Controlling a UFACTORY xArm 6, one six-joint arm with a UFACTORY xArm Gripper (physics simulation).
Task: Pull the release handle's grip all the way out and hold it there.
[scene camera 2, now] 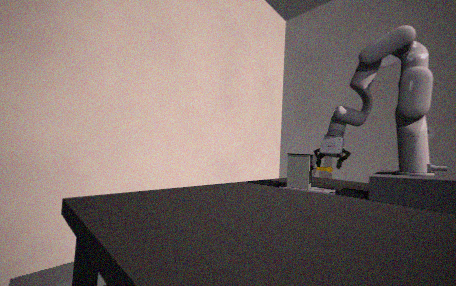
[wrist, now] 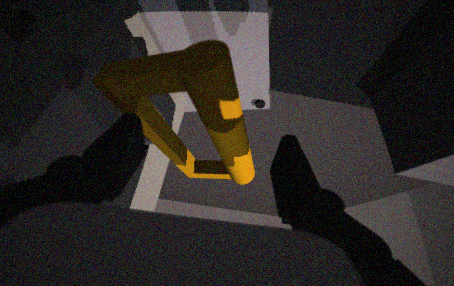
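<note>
The release handle's yellow grip [scene camera 2: 324, 169] [wrist: 233, 142] is a frame with a thick round outer bar. In scene camera 2 it stands out from the right side of the upright grey housing [scene camera 2: 299, 171]. My gripper [scene camera 2: 329, 165] [wrist: 210, 143] is open, pointing down at the grip, with nothing clamped. In the wrist view the round bar lies between the two dark fingers, with a gap to the right finger. The left finger's tip is close to the grip's inner bar; whether they touch is unclear. The grip's link to the housing is hidden in the wrist view.
A pale base plate [wrist: 250, 60] with a dark round hole or screw lies below the grip. The dark table [scene camera 2: 240, 225] extends toward scene camera 2. The arm stands on a grey plinth [scene camera 2: 410, 189] to the right of the housing.
</note>
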